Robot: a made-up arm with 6 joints.
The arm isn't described. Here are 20 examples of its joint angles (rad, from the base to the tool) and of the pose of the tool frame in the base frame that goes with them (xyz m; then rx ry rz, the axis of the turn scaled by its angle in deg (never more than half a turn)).
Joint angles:
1: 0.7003 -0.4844 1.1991 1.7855 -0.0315 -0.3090
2: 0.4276 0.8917 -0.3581 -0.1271 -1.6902 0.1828
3: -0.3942 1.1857 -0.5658 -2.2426 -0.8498 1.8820
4: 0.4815 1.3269 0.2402 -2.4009 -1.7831 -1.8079
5: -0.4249 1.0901 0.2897 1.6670 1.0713 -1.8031
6: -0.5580 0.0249 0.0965 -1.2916 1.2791 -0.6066
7: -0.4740 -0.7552 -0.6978 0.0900 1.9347 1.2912
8: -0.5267 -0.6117 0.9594 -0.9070 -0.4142 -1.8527
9: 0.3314 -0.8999 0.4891 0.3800 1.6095 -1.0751
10: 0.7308 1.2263 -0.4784 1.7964 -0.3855 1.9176
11: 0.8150 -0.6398 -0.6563 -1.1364 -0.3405 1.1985
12: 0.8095 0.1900 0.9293 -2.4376 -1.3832 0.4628
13: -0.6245 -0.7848 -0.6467 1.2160 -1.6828 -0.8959
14: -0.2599 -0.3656 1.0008 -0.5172 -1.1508 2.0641
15: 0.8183 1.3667 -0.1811 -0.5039 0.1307 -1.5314
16: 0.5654 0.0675 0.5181 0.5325 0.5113 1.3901
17: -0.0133 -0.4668 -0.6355 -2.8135 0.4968 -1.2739
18: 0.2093 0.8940 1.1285 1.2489 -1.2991 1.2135
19: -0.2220 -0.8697 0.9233 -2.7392 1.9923 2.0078
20: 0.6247 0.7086 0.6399 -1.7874 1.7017 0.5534
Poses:
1: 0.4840 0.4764 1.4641 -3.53 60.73 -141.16
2: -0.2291 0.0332 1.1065 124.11 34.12 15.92
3: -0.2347 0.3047 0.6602 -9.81 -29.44 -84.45
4: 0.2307 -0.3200 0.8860 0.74 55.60 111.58
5: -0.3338 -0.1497 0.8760 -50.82 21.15 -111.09
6: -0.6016 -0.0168 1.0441 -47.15 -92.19 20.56
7: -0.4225 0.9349 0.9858 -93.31 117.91 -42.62
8: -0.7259 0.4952 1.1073 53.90 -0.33 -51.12
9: -0.1147 0.5730 1.3450 -124.71 -15.94 -72.12
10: -0.1155 -0.0767 0.9173 42.66 7.69 28.43
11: 0.4774 0.0944 1.0908 35.85 98.56 92.00
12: 0.3270 0.0945 0.9163 -110.19 -2.74 -115.50
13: -0.3156 0.5618 0.7751 68.63 -106.77 -56.70
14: -0.3198 0.4470 1.0571 47.99 -121.99 115.67
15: 0.2691 -0.0182 0.8898 37.34 60.71 -27.16
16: 0.0007 -0.2298 1.4235 28.37 40.24 50.65
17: -0.2105 0.3031 1.0553 -30.40 16.89 73.14
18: -0.0413 0.0182 1.2828 117.18 -15.49 -56.25
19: -0.7809 0.4393 1.6223 146.75 11.13 -33.00
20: 0.5385 -0.4472 0.9015 -12.50 -78.36 51.39
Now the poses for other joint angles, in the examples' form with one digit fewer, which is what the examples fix.
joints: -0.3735 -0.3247 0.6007 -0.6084 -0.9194 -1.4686
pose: -0.689 0.401 1.199 58.0 30.1 -35.3
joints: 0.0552 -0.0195 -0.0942 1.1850 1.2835 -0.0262
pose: -0.451 0.459 1.398 -72.1 42.5 -60.9
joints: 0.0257 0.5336 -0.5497 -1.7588 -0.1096 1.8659
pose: 0.120 0.334 0.980 -7.0 -10.3 -133.7
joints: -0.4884 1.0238 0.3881 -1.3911 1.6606 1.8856
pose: -0.212 -0.471 1.302 -128.8 -81.4 89.3
